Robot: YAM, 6 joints.
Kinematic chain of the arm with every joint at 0, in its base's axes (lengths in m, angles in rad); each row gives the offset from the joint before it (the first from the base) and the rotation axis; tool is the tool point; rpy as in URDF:
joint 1: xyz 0 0 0.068 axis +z
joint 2: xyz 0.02 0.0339 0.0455 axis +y
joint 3: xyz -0.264 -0.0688 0 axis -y
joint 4: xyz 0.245 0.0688 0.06 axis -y
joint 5: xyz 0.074 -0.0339 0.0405 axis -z
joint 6: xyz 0.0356 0 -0.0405 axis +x
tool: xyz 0 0 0 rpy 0 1.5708 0
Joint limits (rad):
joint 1: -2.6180..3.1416
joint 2: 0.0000..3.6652
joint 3: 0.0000..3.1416
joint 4: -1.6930..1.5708
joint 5: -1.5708..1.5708
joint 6: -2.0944..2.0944
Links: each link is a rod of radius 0.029 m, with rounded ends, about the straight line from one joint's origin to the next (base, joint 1, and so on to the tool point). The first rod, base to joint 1, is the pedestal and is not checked.
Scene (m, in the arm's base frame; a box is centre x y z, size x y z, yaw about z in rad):
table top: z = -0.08
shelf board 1: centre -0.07 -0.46 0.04 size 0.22 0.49 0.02 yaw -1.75
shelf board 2: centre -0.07 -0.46 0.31 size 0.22 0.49 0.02 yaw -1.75
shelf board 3: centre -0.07 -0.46 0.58 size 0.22 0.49 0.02 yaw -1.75
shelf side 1: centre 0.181 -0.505 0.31 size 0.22 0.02 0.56 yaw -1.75
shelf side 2: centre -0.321 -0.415 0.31 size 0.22 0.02 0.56 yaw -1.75
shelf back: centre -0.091 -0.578 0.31 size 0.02 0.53 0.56 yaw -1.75
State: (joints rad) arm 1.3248 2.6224 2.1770 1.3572 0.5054 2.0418
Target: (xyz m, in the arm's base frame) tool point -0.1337 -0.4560 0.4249
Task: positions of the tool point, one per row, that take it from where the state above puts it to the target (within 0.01 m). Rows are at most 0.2 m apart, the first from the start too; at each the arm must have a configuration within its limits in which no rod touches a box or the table.
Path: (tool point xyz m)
1: 0.1476 0.4589 0.4163
2: 0.1267 0.3447 0.5236
3: 0.0919 0.2100 0.5890
4: 0.0466 0.0699 0.6084
5: -0.0039 -0.0612 0.5829
6: -0.0537 -0.1708 0.5185
7: -0.0963 -0.2496 0.4249
8: -0.1153 -0.3064 0.4551
9: -0.1290 -0.3585 0.4698
10: -0.1368 -0.4027 0.4691
11: -0.1383 -0.4361 0.4536
12: -0.1337 -0.4560 0.4249

